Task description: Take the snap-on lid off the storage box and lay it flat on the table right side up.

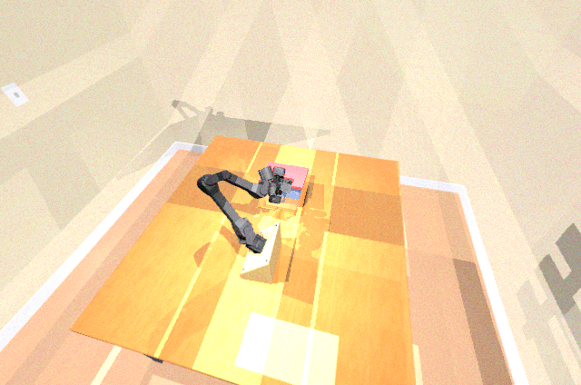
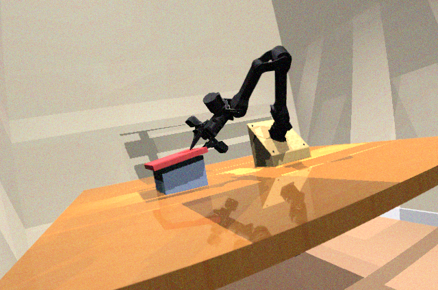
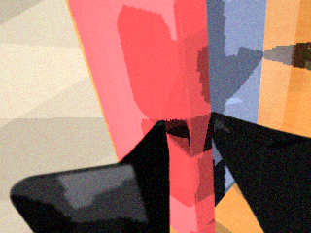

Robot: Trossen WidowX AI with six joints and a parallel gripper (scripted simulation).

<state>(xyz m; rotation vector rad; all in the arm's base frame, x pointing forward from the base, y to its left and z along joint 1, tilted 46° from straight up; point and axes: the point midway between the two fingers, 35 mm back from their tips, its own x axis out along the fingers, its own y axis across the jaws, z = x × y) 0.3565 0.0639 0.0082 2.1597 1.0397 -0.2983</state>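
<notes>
My gripper tip is now 80 mm short of the lid, 10 mm to the right of it and 10 mm above it. Also, from my gripper tip: storage box: 70 mm ahead, 10 mm to the left, 60 mm below.
</notes>
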